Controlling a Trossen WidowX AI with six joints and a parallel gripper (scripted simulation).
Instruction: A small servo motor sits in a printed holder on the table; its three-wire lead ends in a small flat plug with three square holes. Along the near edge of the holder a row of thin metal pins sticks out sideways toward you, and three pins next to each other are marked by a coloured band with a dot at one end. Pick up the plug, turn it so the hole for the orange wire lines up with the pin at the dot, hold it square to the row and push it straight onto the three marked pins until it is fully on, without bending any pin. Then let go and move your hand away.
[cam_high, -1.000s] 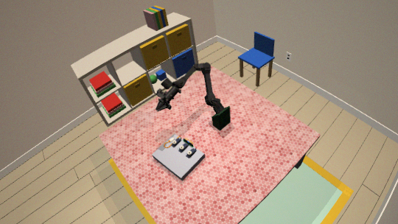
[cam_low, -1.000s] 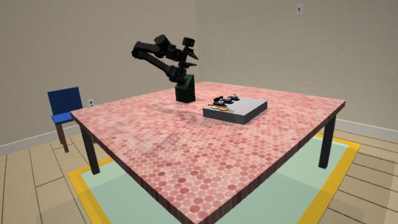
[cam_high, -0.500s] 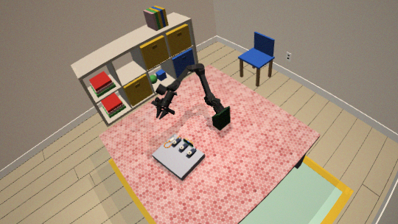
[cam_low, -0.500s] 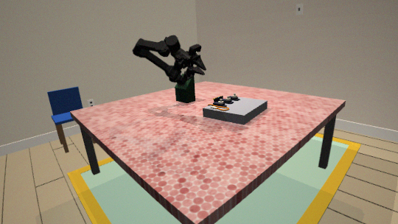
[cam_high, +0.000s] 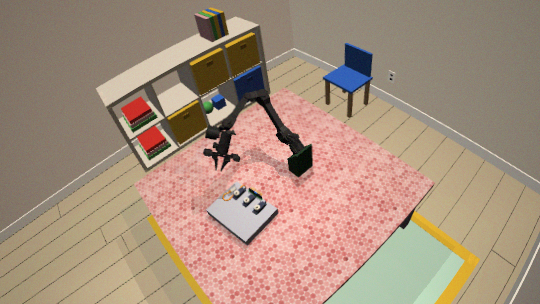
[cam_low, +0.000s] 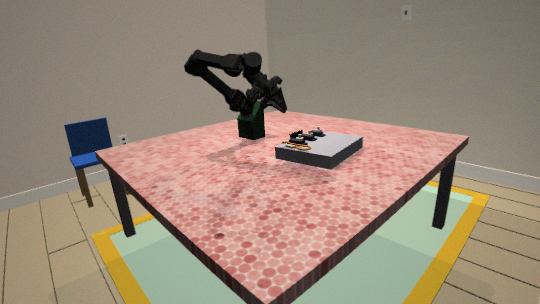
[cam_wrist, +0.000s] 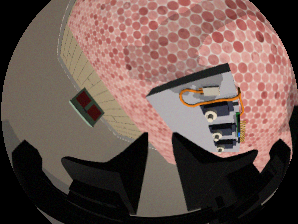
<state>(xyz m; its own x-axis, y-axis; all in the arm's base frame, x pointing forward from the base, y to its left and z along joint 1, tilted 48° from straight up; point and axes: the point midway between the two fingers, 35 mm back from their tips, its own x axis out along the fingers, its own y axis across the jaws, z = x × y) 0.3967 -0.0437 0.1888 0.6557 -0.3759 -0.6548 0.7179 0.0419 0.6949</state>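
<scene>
Right now my gripper tip is 16 cm to the right of the blue band, 12 cm above it and 9 cm past it. The rest, counted from my gripper tip: servo 17 cm to the left, 15 cm below, 4 cm behind; grey printed holder 18 cm to the left, 17 cm below, 6 cm ahead.
</scene>
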